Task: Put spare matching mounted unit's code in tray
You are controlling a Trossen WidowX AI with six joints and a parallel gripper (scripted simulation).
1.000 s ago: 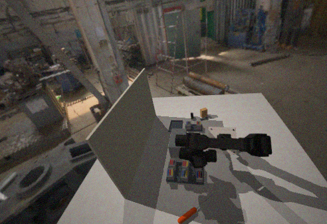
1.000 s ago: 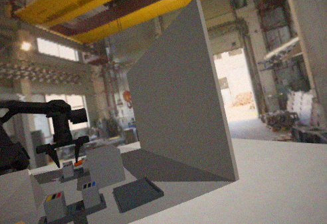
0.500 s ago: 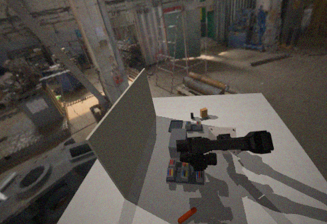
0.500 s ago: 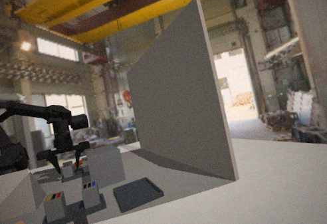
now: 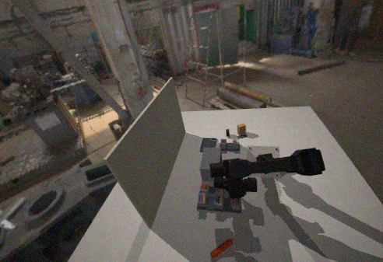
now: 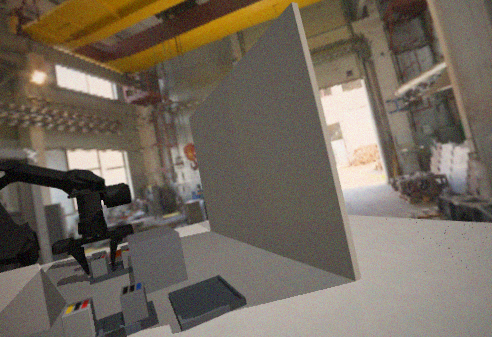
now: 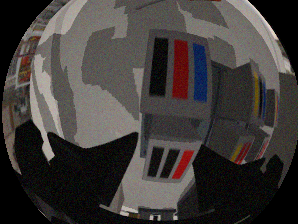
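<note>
The tray lies 20 cm ahead of my gripper tip, 34 cm to the right of it and 1 cm below it. The rest, counted from my gripper tip: grey mounted unit (13 cm ahead, 13 cm to the right, 3 cm above); panel (38 cm ahead, 12 cm to the right, 21 cm above); spare (2 cm above).
</note>
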